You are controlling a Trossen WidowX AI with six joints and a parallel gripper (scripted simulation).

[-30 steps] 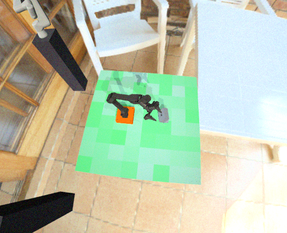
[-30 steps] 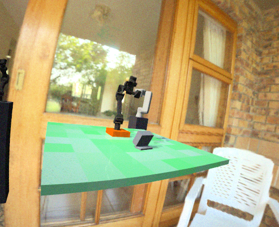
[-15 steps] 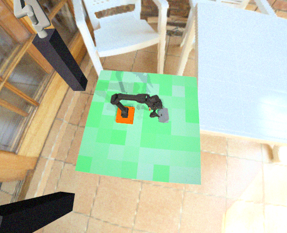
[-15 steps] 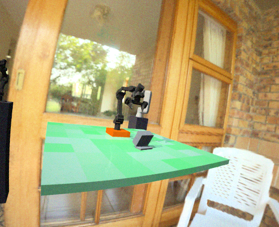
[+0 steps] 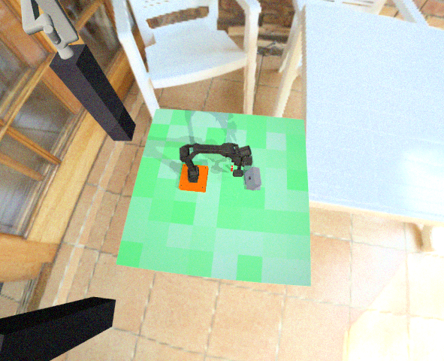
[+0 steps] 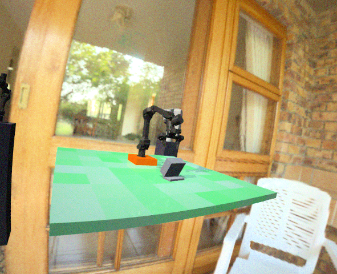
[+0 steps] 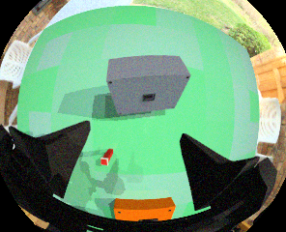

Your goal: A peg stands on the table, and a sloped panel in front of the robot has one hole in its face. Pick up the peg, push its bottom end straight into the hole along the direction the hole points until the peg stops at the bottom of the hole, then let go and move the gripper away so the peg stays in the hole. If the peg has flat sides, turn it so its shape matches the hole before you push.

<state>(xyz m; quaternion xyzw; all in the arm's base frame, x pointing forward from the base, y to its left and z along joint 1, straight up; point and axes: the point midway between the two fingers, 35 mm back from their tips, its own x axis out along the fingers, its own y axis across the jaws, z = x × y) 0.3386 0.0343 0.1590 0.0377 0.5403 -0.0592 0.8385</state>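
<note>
The red peg lies 12 cm below my gripper tip, 8 cm behind it and 6 cm to the left of it. The rest, counted from my gripper tip: sloped panel (11 cm below, 7 cm ahead, 2 cm to the right).
</note>
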